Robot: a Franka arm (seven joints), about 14 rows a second.
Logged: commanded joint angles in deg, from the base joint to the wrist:
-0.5, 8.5, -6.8, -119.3, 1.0, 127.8, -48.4
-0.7, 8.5, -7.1, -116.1, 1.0, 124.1, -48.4
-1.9, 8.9, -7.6, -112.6, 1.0, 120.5, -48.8
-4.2, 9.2, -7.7, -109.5, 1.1, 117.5, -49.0
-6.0, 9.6, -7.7, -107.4, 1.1, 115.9, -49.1
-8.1, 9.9, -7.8, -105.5, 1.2, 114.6, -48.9
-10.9, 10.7, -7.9, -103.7, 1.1, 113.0, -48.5
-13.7, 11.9, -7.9, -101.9, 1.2, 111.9, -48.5
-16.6, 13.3, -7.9, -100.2, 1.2, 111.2, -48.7
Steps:
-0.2, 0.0, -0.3, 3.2, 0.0, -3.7, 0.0
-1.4, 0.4, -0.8, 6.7, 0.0, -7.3, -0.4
-3.7, 0.7, -0.9, 9.8, 0.1, -10.3, -0.6
-5.5, 1.1, -0.9, 11.9, 0.1, -11.9, -0.7
-7.6, 1.4, -1.0, 13.8, 0.2, -13.2, -0.5
-10.4, 2.2, -1.1, 15.6, 0.1, -14.8, -0.1
-13.2, 3.4, -1.1, 17.4, 0.2, -15.9, -0.1
-16.1, 4.8, -1.1, 19.1, 0.2, -16.6, -0.3

